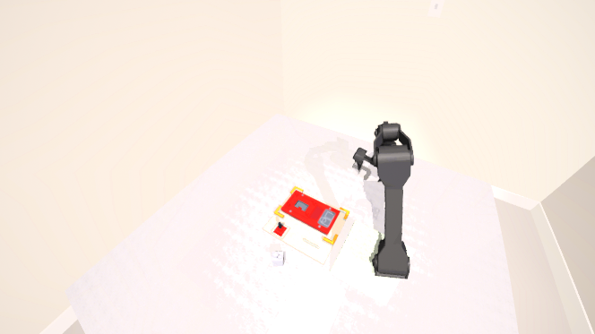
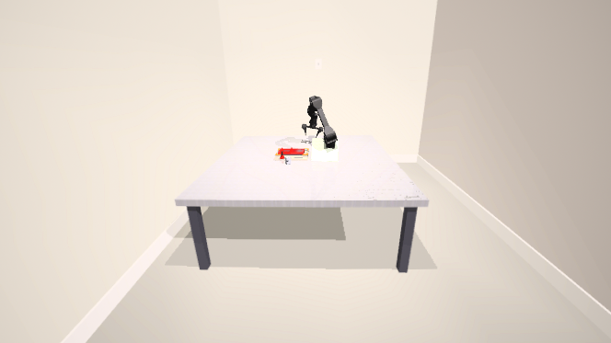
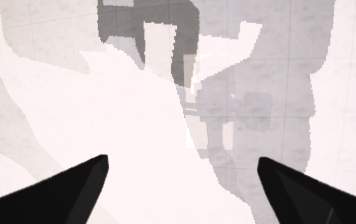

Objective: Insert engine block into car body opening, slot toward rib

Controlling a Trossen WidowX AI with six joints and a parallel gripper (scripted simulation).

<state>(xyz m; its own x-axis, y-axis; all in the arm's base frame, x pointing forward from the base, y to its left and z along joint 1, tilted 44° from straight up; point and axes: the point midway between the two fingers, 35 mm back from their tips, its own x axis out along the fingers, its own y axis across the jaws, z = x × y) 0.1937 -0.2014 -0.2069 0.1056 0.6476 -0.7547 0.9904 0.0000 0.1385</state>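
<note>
Now: the engine block 80 mm ahead of my gripper tip, 480 mm to the left of it and 50 mm below it. The rest, counted from my gripper tip: base plate (110 mm ahead, 280 mm to the left, 60 mm below); black peg (150 mm ahead, 390 mm to the left, 40 mm below).
</note>
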